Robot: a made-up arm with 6 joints.
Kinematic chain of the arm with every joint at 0, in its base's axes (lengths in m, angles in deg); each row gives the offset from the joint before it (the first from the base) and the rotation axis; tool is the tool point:
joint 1: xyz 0 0 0.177 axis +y
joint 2: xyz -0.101 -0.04 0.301 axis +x
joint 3: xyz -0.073 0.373 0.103 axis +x
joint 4: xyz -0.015 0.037 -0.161 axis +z
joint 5: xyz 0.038 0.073 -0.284 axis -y
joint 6: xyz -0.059 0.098 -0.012 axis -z
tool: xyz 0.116 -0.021 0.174
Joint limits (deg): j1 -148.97..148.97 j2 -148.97..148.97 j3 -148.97..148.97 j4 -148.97..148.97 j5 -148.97..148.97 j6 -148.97..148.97
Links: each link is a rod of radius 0.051 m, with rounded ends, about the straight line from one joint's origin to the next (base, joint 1, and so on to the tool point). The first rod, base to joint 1, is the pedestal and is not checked.
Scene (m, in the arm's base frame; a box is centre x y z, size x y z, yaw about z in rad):
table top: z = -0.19
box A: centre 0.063 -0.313 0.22 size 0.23 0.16 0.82 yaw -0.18
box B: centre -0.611 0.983 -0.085 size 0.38 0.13 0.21 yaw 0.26
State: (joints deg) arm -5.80 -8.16 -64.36 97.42 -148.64 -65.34
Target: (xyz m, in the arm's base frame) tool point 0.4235 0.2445 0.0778
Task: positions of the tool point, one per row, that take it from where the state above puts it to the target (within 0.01 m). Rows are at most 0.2 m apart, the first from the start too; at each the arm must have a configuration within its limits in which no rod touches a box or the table.
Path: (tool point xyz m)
1: -0.4233 -0.1535 0.0487
2: -0.3275 -0.1262 -0.0572
3: -0.2061 -0.1014 -0.1118
4: -0.0835 -0.0808 -0.1109
5: 0.0173 -0.0656 -0.0616
6: 0.1347 0.0088 -0.0809
7: 0.2490 0.0861 -0.0606
8: 0.3483 0.1651 -0.0051
9: 0.4235 0.2445 0.0778

